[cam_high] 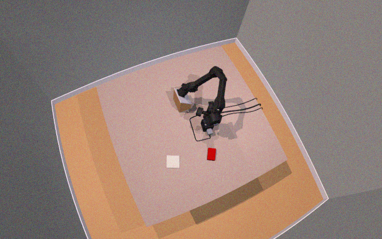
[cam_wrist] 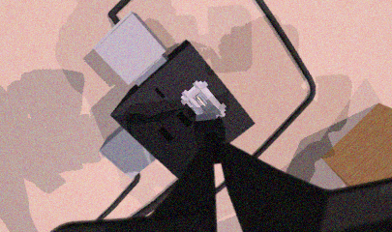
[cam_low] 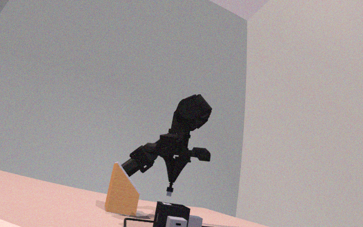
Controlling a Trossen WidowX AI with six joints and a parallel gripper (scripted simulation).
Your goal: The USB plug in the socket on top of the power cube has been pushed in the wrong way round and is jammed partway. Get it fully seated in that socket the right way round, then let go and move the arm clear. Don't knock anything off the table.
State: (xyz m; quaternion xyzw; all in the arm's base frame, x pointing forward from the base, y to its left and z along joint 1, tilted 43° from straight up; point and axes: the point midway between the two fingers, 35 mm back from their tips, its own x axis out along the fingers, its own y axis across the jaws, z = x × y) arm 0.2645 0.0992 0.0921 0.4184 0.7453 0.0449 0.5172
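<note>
The USB plug is 2 cm below my gripper tip. Round my gripper tip: red block 24 cm ahead, 2 cm to the right, 12 cm below; then USB socket 7 cm below; then white block 22 cm ahead, 32 cm to the right, 13 cm below.
</note>
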